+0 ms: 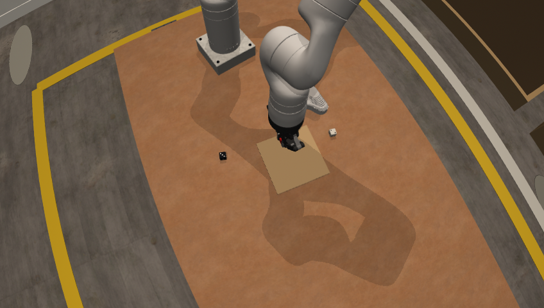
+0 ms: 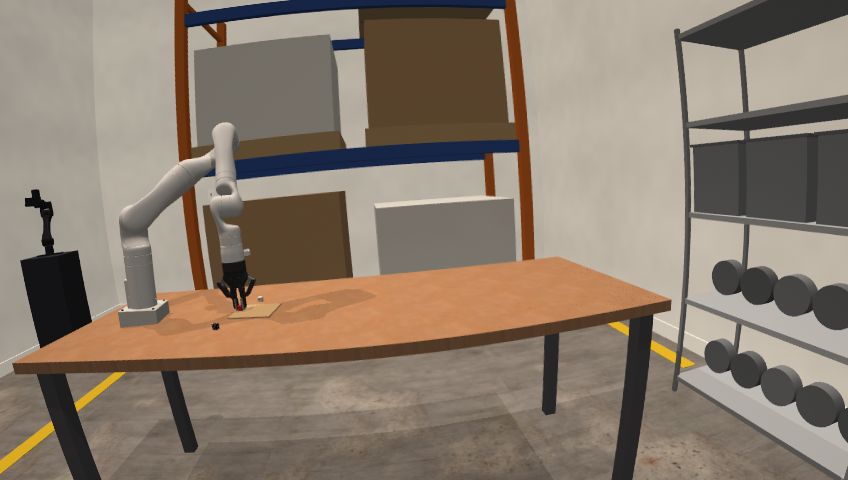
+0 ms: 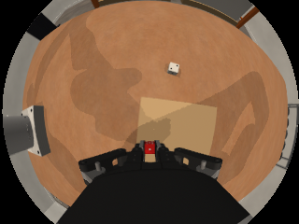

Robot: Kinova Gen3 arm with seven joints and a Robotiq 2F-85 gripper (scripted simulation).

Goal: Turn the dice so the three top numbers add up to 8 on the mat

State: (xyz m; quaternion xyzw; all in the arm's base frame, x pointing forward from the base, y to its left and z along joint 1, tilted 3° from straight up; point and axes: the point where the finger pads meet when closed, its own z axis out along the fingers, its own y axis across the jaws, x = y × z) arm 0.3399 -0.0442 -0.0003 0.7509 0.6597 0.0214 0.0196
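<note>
My hand is 10 mm above the red die. Round my hand: black die 60 mm behind, 140 mm to the right, 20 mm below; then tan mat 50 mm ahead, 10 mm to the right, 30 mm below; then white die 60 mm ahead, 120 mm to the left, 20 mm below.
</note>
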